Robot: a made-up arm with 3 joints. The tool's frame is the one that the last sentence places.
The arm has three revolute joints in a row. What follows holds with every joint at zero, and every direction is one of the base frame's.
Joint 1 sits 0.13 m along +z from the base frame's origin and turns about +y.
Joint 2 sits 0.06 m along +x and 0.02 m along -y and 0.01 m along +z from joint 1 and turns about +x.
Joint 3 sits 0.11 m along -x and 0.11 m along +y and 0.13 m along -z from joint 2 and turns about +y.
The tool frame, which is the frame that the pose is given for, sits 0.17 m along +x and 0.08 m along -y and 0.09 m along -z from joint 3; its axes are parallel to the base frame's.
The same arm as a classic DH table. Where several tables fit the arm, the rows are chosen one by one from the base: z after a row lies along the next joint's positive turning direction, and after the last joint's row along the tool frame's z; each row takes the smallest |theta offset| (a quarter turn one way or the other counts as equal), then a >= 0, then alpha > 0; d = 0 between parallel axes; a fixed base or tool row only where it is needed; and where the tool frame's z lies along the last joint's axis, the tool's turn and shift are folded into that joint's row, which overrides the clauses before.
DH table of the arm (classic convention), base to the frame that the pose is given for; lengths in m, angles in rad. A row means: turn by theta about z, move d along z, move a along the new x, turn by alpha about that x. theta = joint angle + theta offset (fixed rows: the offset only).
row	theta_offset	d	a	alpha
base (fixed)	0	0.13	0	-1.5708
joint 1	-1.5708	-0.02	0.01	-1.5708
joint 2	0	-0.05	-0.13	1.5708
joint 3	1.5708	0.03	0.17	1.5708
tool (fixed)	0	-0.09	0	0

